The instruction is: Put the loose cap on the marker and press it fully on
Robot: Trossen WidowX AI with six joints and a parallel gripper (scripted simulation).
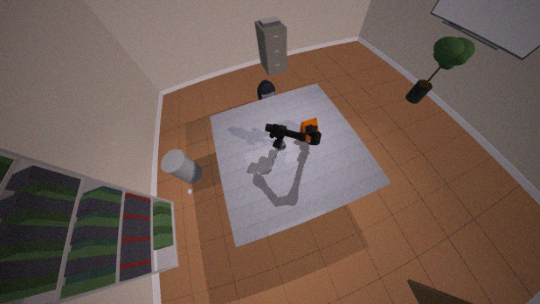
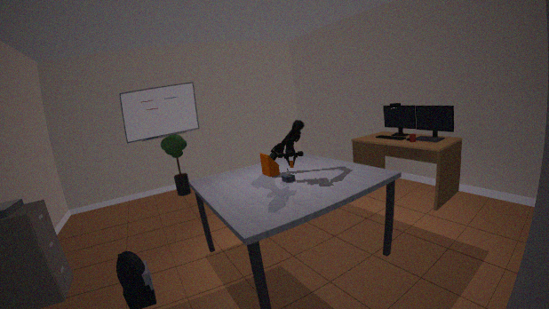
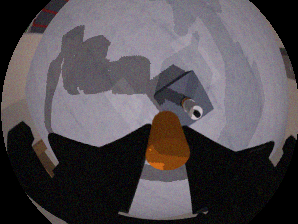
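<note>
The holder block is 20 mm behind my gripper tip, 30 mm to the right of it and 90 mm below it. From my gripper tip the other things lie so: orange marker cap (10 mm above).
</note>
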